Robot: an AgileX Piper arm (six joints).
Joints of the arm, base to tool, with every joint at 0 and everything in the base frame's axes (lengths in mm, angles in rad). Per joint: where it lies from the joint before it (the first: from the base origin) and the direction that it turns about. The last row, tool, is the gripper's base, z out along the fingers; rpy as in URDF.
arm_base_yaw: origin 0.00 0.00 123.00 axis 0 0 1
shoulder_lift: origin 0.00 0.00 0.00 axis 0 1 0
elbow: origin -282.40 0.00 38.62 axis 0 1 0
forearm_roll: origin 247.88 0.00 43.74 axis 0.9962 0 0.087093
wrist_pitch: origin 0.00 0.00 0.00 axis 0 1 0
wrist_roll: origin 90.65 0.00 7.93 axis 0.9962 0 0.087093
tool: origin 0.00 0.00 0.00 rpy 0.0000 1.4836 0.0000
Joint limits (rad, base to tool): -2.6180..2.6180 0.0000..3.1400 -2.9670..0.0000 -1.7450..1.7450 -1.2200..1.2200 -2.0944..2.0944
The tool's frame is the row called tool.
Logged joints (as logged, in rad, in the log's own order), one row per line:
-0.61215 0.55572 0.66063 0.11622 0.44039 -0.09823
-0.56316 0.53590 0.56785 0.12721 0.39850 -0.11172
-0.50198 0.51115 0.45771 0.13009 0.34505 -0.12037
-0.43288 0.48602 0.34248 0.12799 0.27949 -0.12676
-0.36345 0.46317 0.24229 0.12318 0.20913 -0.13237
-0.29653 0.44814 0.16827 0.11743 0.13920 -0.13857
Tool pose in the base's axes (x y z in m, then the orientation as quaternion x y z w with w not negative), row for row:
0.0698 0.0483 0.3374 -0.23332 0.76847 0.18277 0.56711
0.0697 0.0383 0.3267 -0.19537 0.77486 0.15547 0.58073
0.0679 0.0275 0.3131 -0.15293 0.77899 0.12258 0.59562
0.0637 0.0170 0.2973 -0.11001 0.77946 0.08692 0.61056
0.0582 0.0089 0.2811 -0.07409 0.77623 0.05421 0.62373
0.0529 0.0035 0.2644 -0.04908 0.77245 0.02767 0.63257
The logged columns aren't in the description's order. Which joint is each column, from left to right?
Columns, left to right: elbow, wrist_pitch, arm_base_yaw, wrist_roll, shoulder_lift, forearm_roll.
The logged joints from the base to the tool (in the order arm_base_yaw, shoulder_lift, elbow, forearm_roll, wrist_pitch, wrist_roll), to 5 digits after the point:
0.66063 0.44039 -0.61215 -0.09823 0.55572 0.11622
0.56785 0.39850 -0.56316 -0.11172 0.53590 0.12721
0.45771 0.34505 -0.50198 -0.12037 0.51115 0.13009
0.34248 0.27949 -0.43288 -0.12676 0.48602 0.12799
0.24229 0.20913 -0.36345 -0.13237 0.46317 0.12318
0.16827 0.13920 -0.29653 -0.13857 0.44814 0.11743

